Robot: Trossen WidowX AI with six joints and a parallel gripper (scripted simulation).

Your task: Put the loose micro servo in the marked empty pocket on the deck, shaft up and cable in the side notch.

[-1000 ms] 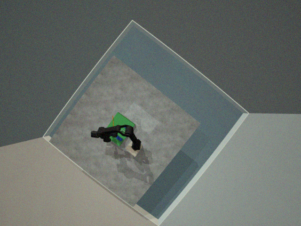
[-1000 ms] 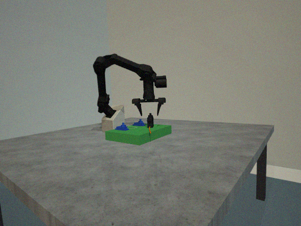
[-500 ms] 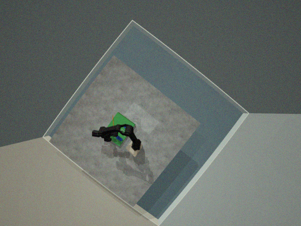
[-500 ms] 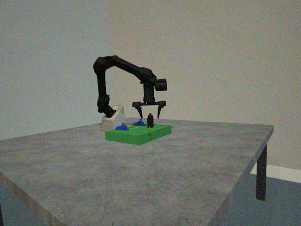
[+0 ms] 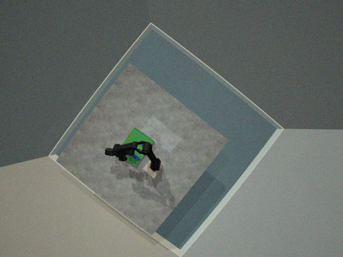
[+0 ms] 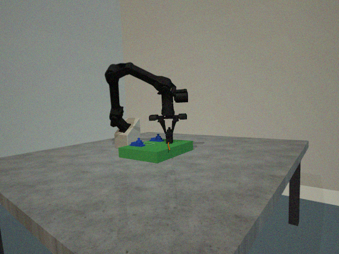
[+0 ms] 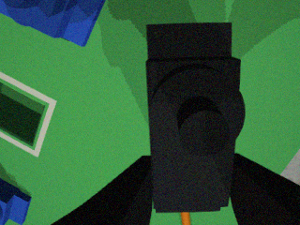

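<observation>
Right now my gripper tip is 1 cm short of the green deck, 4 cm to the left of it and 7 cm above it.
</observation>
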